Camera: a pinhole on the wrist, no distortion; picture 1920 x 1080 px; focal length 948.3 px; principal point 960.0 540.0 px. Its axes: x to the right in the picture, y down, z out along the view. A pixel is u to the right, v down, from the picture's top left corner.
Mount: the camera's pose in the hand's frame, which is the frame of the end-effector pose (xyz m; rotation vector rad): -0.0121 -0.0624 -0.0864 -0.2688 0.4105 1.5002
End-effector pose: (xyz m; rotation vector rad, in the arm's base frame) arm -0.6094 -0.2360 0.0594 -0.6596 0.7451 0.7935
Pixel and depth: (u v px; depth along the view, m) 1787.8 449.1 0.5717
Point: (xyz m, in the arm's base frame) -0.9932 0.3022 -0.0533
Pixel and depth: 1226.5 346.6 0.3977
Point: -0.6465 0.0782 0.0498
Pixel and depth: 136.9 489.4 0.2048
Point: -0.4330 -0.1742 0.1788
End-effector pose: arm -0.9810 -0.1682 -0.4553 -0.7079 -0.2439 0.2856
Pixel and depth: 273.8 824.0 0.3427
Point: -1.1433 -0.0945 -0.1277
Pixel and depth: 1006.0 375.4 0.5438
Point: -1.0082 0.2426 -0.2781
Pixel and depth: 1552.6 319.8 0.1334
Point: -0.9603 -0.1105 -0.4988
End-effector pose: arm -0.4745 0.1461 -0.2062 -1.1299 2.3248 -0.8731
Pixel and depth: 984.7 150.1 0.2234
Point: -0.4879 0.0419 -0.3124
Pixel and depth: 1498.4 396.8 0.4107
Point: -0.5960 0.1565 -0.5631
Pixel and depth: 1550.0 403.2 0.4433
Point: -0.6214 0.1725 -0.6077
